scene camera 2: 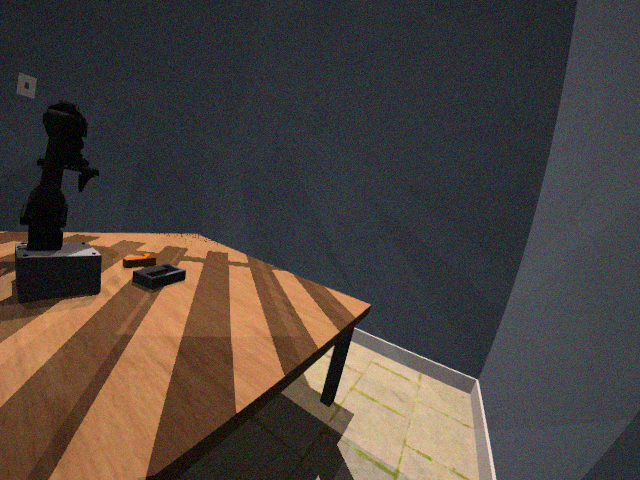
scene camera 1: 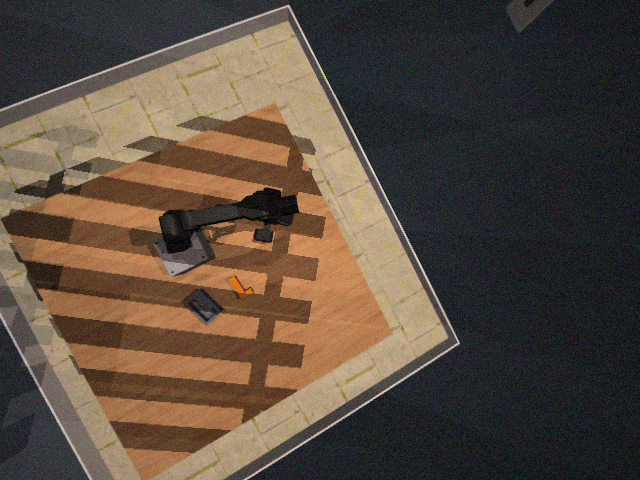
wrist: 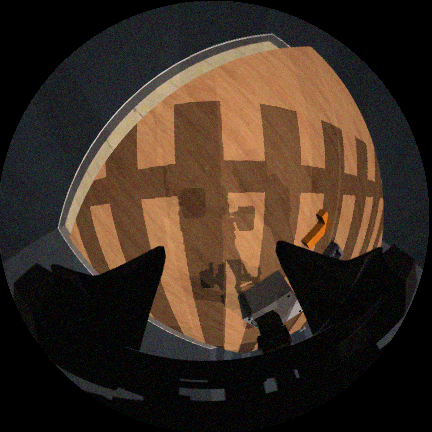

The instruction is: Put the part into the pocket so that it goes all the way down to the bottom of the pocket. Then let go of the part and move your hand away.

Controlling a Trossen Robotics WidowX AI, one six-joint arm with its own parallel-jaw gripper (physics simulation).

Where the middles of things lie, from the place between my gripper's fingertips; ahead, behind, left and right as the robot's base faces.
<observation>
Right now the dark grey pocket block [scene camera 2: 153,277] is 44 cm to the right of my hand, 21 cm below it and 21 cm ahead of it.
</observation>
